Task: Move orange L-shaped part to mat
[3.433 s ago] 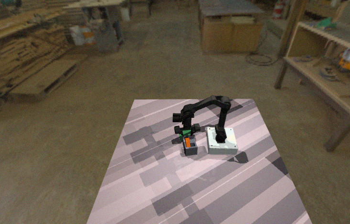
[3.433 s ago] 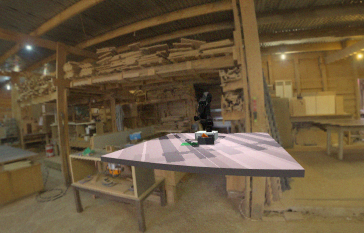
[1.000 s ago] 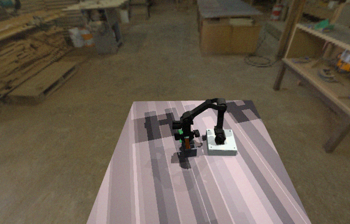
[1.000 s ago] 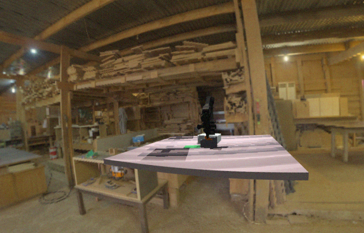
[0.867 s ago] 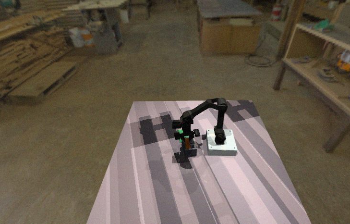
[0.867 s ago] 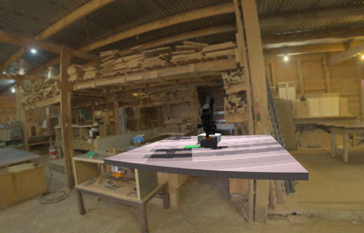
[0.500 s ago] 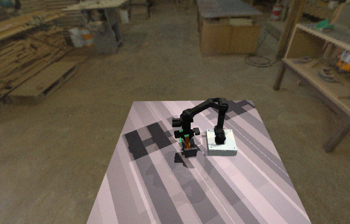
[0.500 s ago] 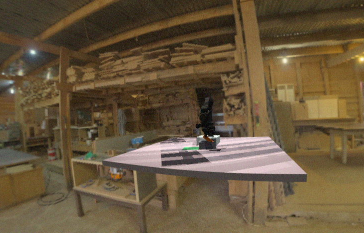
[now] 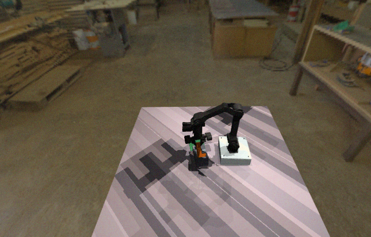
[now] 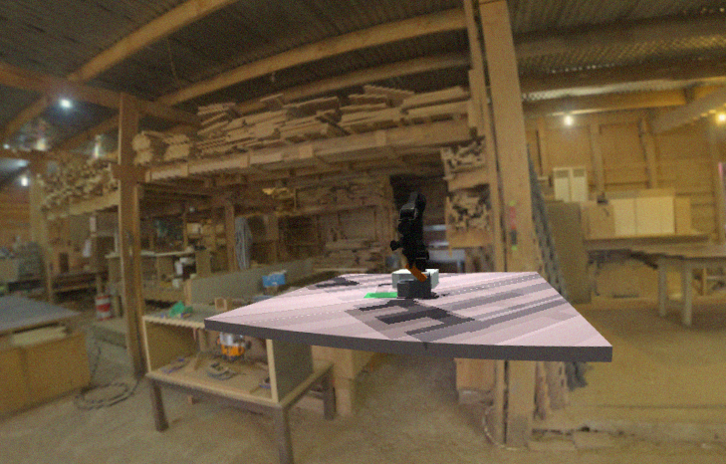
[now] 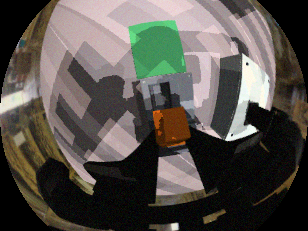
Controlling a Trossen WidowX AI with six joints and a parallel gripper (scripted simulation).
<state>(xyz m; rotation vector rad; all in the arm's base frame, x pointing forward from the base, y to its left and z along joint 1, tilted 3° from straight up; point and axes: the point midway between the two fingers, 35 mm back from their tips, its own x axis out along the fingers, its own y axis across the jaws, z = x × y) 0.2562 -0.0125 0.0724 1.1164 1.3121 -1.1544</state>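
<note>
My gripper tip is 15 cm to the left of the green mat and 14 cm above it. The rest, counted from my gripper tip: orange L-shaped part (2 cm behind, 3 cm to the left, 3 cm below).
</note>
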